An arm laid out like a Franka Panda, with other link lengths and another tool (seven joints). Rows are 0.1 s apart.
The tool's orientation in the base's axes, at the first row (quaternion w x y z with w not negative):
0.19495 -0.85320 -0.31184 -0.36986
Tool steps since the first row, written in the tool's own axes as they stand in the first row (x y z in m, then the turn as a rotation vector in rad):
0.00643 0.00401 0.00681 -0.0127 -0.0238 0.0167
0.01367 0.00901 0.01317 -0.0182 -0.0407 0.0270
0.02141 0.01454 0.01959 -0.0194 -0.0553 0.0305
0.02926 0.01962 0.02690 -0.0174 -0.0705 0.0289
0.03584 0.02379 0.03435 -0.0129 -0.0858 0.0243
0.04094 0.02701 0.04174 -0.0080 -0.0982 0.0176
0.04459 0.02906 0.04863 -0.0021 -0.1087 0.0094
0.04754 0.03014 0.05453 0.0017 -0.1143 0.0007
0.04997 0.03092 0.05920 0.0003 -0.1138 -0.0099
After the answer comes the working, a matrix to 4 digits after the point.
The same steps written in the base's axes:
0.00960 0.00341 0.00000 -0.0143 0.0218 -0.0180
0.02008 0.00615 0.00081 -0.0235 0.0378 -0.0271
0.03120 0.00873 0.00189 -0.0322 0.0500 -0.0288
0.04254 0.01219 0.00253 -0.0422 0.0610 -0.0247
0.05266 0.01590 0.00221 -0.0525 0.0713 -0.0168
0.06131 0.01969 0.00091 -0.0617 0.0784 -0.0075
0.06815 0.02349 -0.00103 -0.0698 0.0838 0.0034
0.07346 0.02717 -0.00276 -0.0760 0.0844 0.0125
0.07766 0.03018 -0.00404 -0.0819 0.0776 0.0183

The tool's axes in the first row as the columns of a matrix, in the base's axes (rounded; the answer above uses it unrounded):
0.5319 0.6763 0.5095
0.3879 -0.7295 0.5633
0.7527 -0.1020 -0.6504

